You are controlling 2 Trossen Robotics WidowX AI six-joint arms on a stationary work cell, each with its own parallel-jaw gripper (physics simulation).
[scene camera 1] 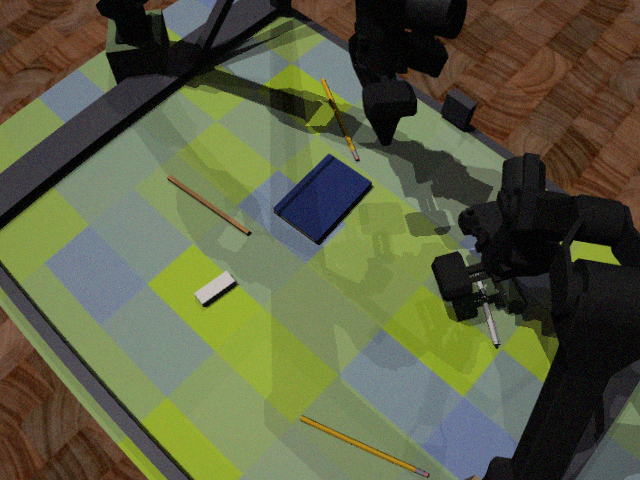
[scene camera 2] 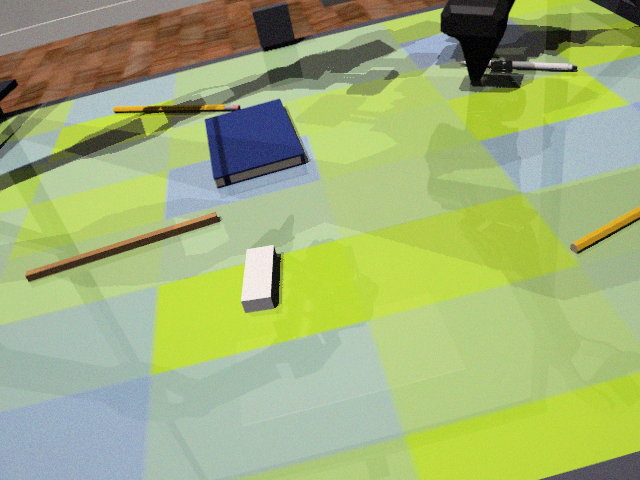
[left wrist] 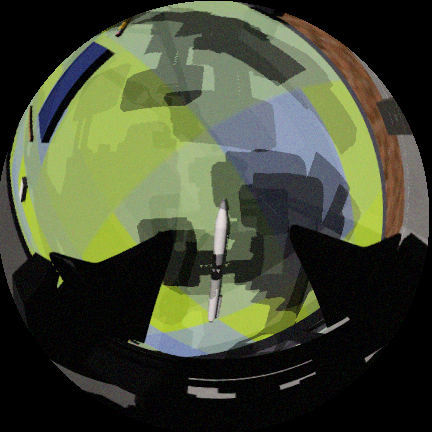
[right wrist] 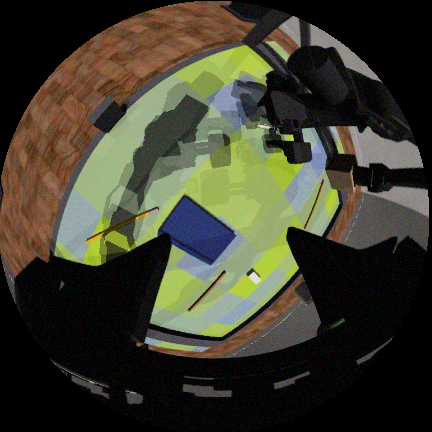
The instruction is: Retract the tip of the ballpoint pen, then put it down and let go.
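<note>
The white ballpoint pen lies on the checkered table. In the left wrist view its grey tapered end points up and its clip end down; whether the tip is out is too small to tell. My left gripper is open and empty, low over the pen, its fingers on either side of it and apart from it. In scene camera 1 it hides the pen's upper part. My right gripper is open and empty, above the table near the blue notebook and a yellow pencil.
A blue notebook lies mid-table. A yellow pencil lies beyond it. A brown stick, a white eraser and another yellow pencil lie apart.
</note>
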